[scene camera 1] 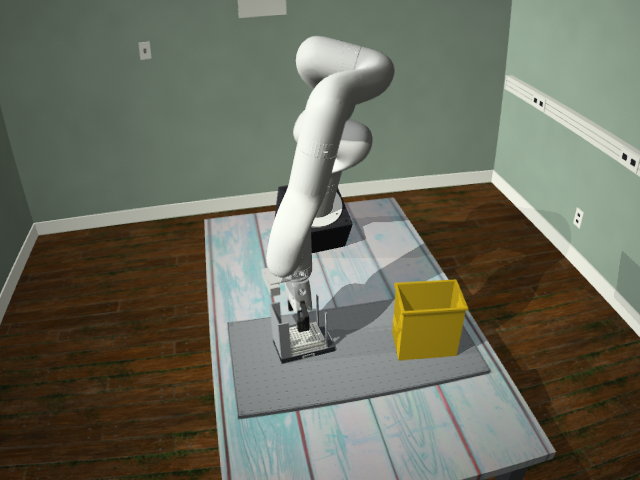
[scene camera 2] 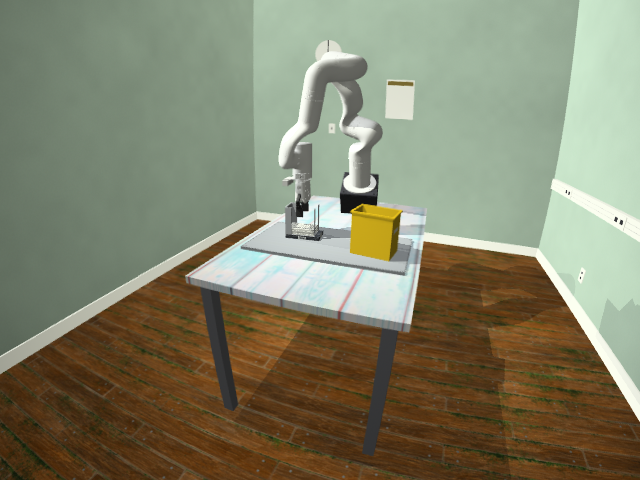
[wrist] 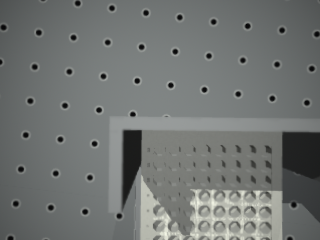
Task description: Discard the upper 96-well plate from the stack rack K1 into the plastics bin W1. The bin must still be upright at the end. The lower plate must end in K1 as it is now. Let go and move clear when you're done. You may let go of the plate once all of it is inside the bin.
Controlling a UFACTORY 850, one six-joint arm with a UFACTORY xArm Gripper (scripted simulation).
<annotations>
yellow bin W1: scene camera 1; scene camera 2; not seen in the wrist view (out of frame)
same spot on yellow bin W1: (scene camera 2: 375, 236) = (scene camera 1: 438, 333)
</annotations>
